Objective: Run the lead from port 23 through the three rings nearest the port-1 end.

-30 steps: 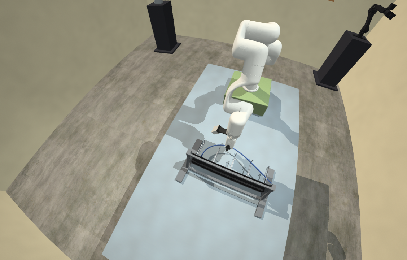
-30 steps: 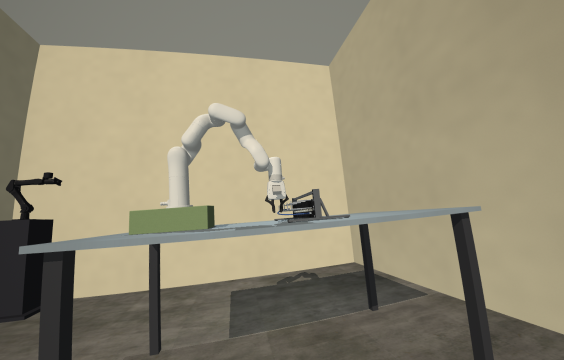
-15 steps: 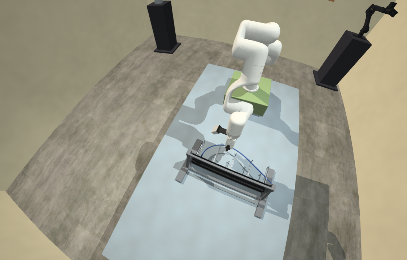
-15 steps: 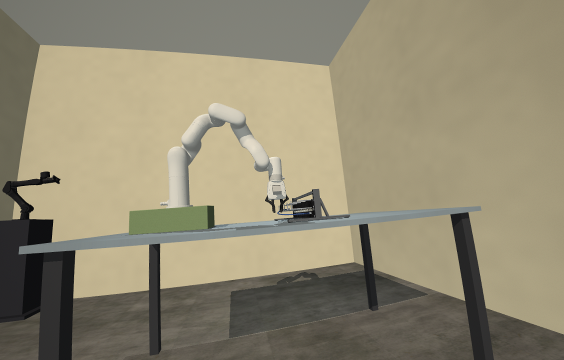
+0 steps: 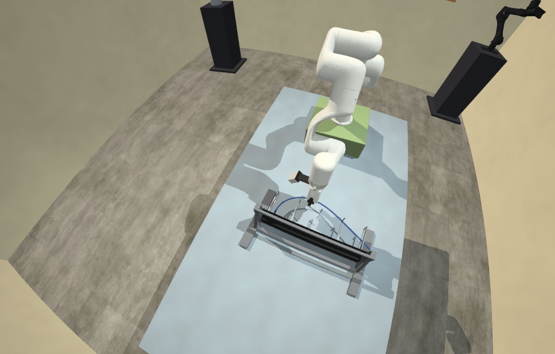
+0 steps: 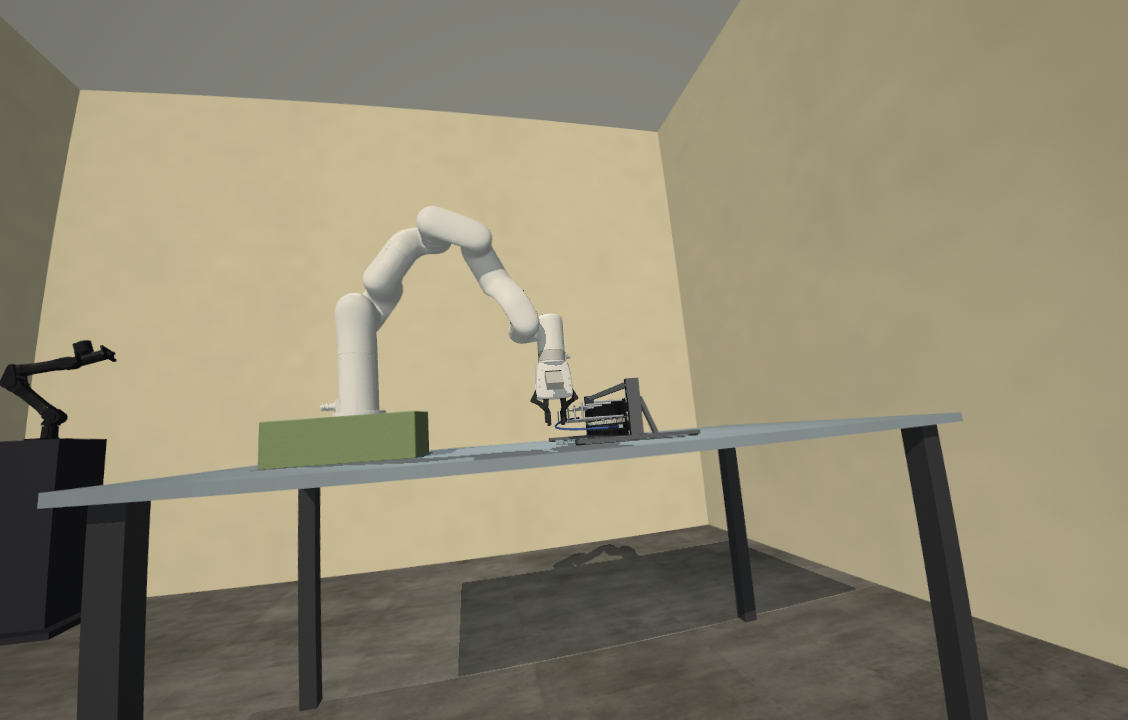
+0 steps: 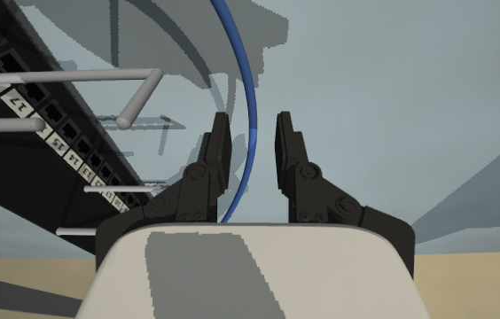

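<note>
Now: hand 170 mm short of the patch panel rack and 40 mm to the right of it.
</note>
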